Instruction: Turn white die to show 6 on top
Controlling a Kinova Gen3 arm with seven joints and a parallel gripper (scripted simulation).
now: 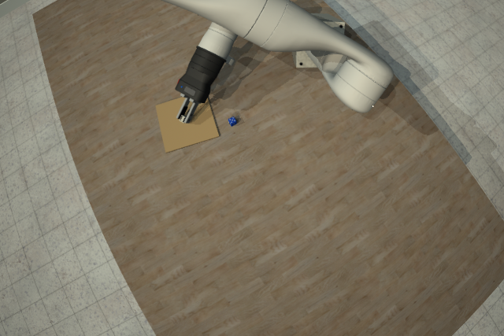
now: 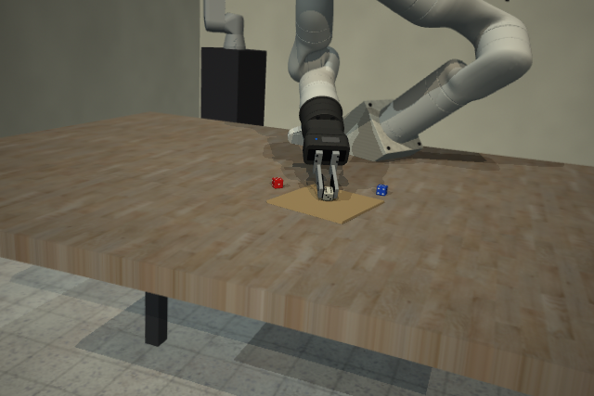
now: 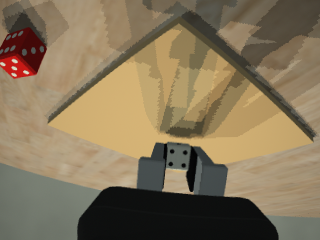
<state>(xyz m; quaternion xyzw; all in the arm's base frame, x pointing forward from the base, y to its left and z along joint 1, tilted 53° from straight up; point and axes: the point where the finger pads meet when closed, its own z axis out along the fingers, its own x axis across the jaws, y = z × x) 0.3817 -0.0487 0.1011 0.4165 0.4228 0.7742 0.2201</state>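
Right now my hand is 10 mm short of the white die, 10 mm to the right of it and 10 mm above it. The rest, counted from my hand: tan mat: 20 mm below; then blue die: 100 mm behind, 50 mm to the left, 20 mm below; then red die: 10 mm behind, 110 mm to the right, 20 mm below.
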